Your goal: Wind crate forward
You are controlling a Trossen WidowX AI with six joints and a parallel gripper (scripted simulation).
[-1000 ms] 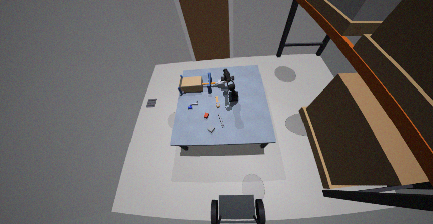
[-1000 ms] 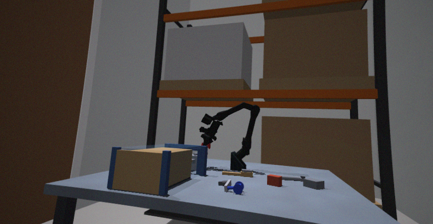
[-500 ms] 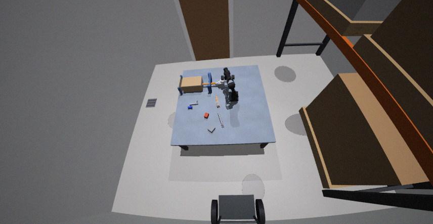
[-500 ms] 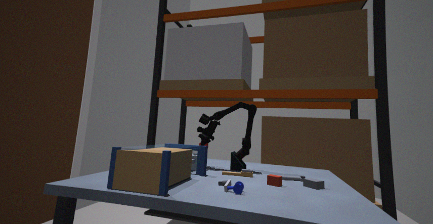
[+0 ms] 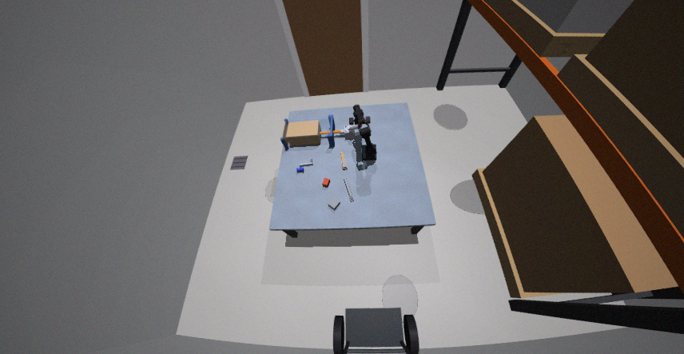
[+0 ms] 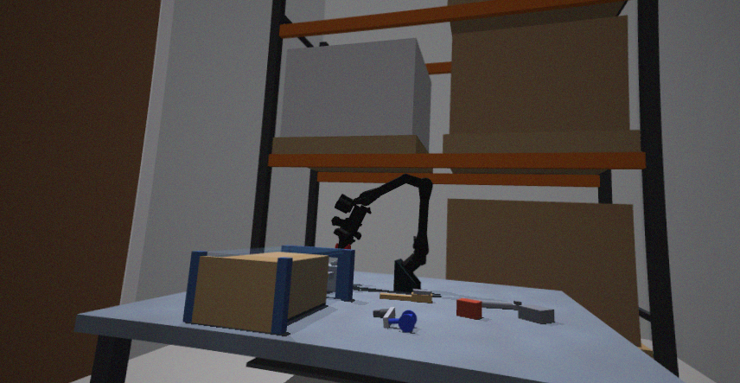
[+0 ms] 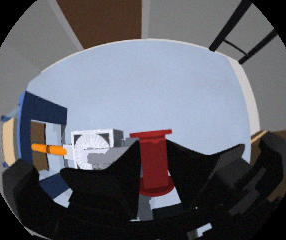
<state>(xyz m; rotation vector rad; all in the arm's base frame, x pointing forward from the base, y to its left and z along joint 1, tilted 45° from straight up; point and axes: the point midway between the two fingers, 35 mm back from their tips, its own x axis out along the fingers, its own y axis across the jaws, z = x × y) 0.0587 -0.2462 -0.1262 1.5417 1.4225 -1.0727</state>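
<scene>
Now: gripper tip 4 cm short of the winch handle, 3 cm above it and 2 cm to the right of it. Also, from my gripper tip: blue frame 26 cm ahead, 3 cm below, 1 cm to the left; red knob 2 cm to the left; grey winch 10 cm below, 9 cm ahead, 1 cm to the left.
</scene>
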